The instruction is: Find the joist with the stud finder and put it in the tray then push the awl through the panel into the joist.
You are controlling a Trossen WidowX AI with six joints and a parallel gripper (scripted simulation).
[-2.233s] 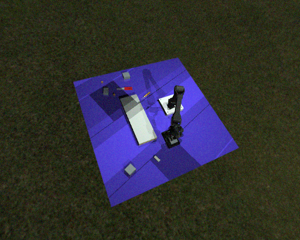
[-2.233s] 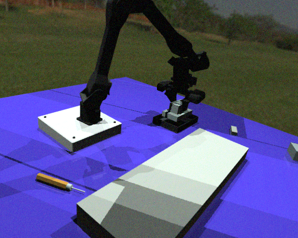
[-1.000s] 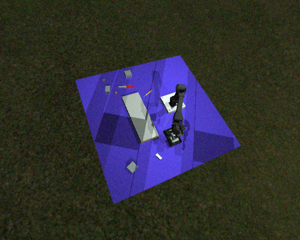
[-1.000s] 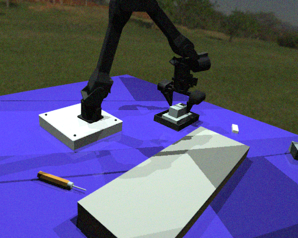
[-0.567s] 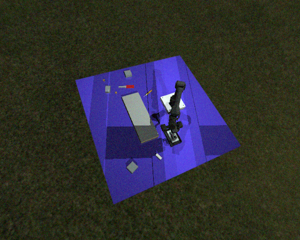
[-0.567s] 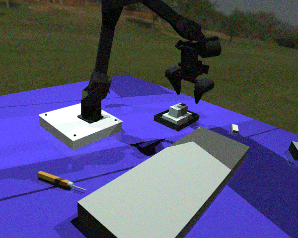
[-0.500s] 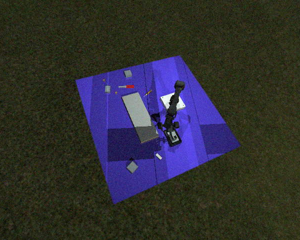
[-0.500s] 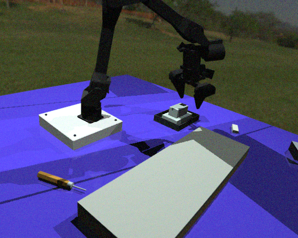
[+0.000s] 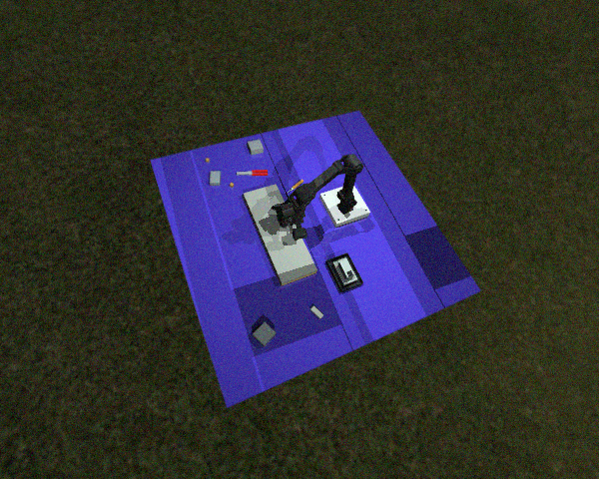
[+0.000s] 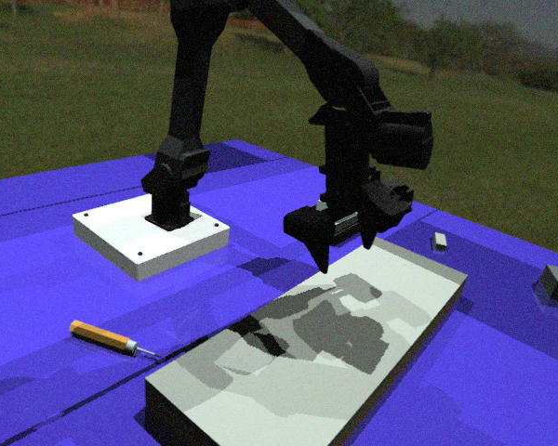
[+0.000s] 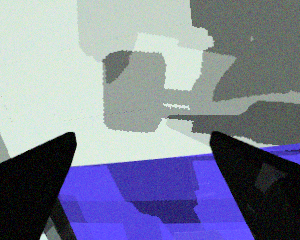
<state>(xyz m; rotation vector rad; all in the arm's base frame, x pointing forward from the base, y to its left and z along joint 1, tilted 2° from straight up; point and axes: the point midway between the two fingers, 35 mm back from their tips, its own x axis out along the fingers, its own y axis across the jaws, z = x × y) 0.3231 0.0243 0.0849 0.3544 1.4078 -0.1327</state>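
My gripper tip is now 16 cm past the awl, 27 cm to the left of it and 7 cm above it. The rest, counted from my gripper tip: small white block 8 cm ahead, 37 cm to the left, 8 cm below; then tray 14 cm behind, 27 cm to the left, 7 cm below; then stud finder 14 cm behind, 28 cm to the left, 3 cm below.
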